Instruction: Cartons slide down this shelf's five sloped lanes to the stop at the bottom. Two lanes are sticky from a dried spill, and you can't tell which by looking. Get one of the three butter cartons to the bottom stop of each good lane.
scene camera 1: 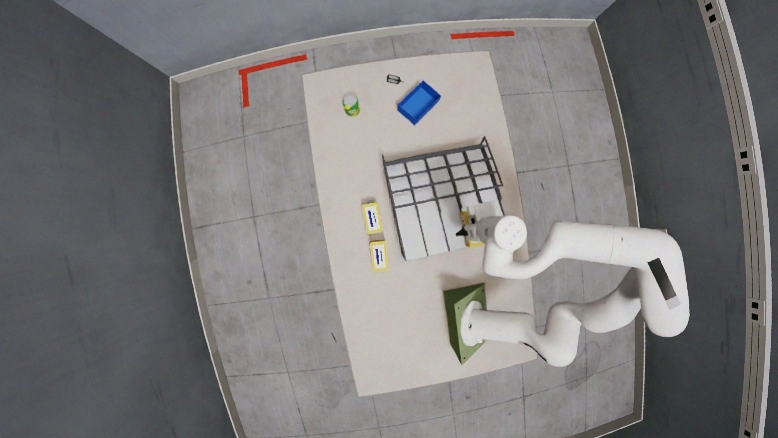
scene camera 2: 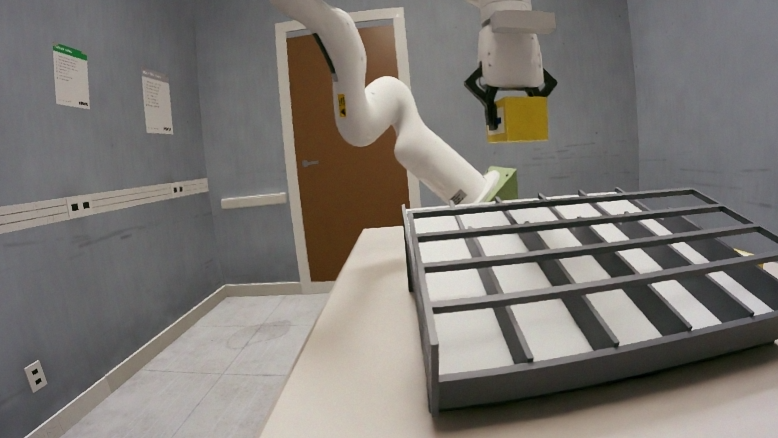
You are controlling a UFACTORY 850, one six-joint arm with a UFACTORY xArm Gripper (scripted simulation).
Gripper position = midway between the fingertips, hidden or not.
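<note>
Stop bar (scene camera 2: 475,387). My gripper (scene camera 2: 514,129).
</note>
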